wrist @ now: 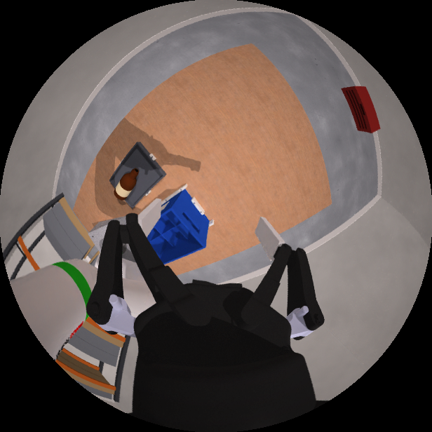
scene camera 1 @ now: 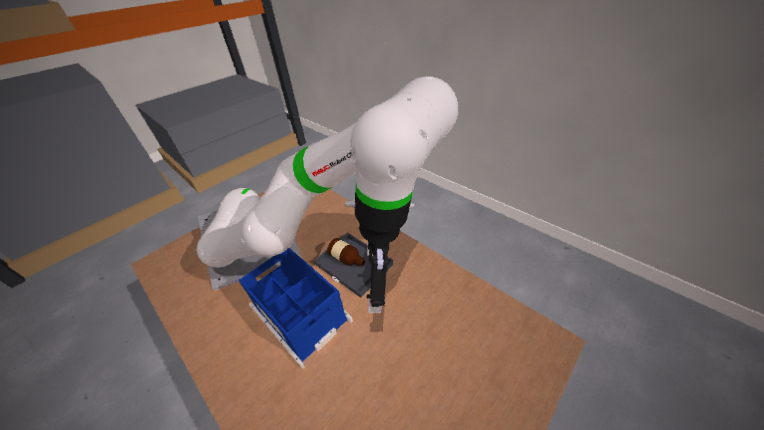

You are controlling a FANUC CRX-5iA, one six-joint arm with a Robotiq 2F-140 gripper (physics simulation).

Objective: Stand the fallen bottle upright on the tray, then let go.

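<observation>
A brown bottle (scene camera 1: 345, 252) (wrist: 127, 183) with a cream label lies on its side on the dark grey tray (scene camera 1: 350, 280) (wrist: 149, 170). In the scene view its neck points right, toward the gripper; in the wrist view its neck points up and to the right. My gripper (scene camera 1: 375, 308) (wrist: 210, 216) is open and empty. It points down, and in the scene view it covers the right part of the tray. In the wrist view the bottle and tray lie to the upper left of the fingers, not between them.
A blue divided crate (scene camera 1: 323, 324) (wrist: 196, 237) stands beside the tray on the brown mat (scene camera 1: 454, 341) (wrist: 240, 115). The arm's base is behind the crate. Grey boxes (scene camera 1: 224, 114) and an orange-beamed rack (scene camera 1: 278, 69) stand at the back left. A red object (wrist: 362, 109) is by the wall.
</observation>
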